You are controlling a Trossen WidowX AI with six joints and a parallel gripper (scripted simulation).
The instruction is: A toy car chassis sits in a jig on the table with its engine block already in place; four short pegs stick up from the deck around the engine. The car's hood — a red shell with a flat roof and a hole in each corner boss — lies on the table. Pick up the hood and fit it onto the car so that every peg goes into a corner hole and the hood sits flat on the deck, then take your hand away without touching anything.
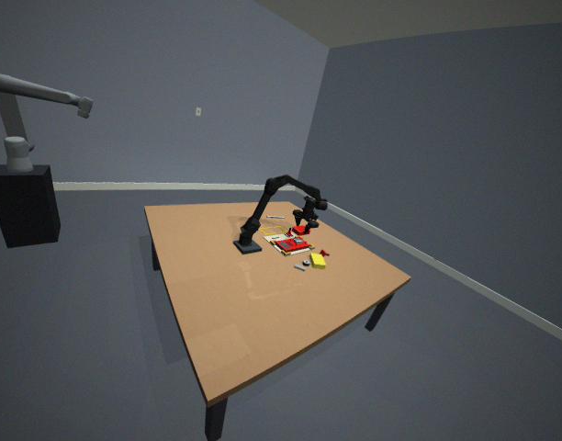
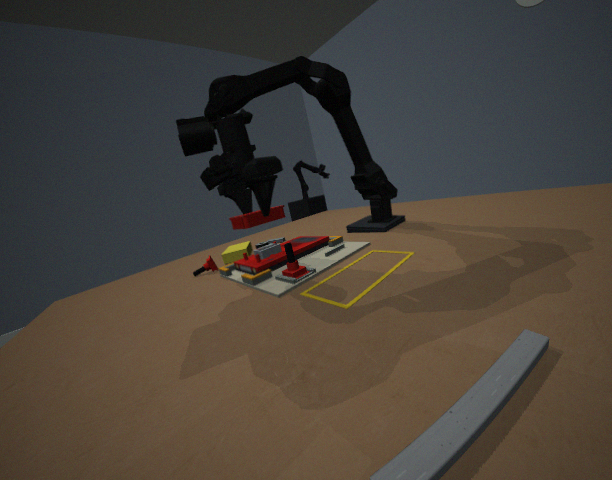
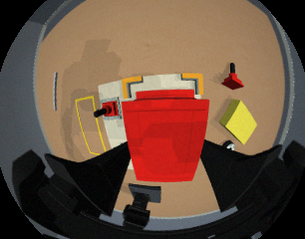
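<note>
The pale jig plate is 3 cm behind my gripper tip, 2 cm to the left of it and 9 cm below it. Round my gripper tip: grey strip: 15 cm ahead, 39 cm to the left, 10 cm below; yellow block: 3 cm behind, 20 cm to the right, 9 cm below; red hood: 1 cm above.
</note>
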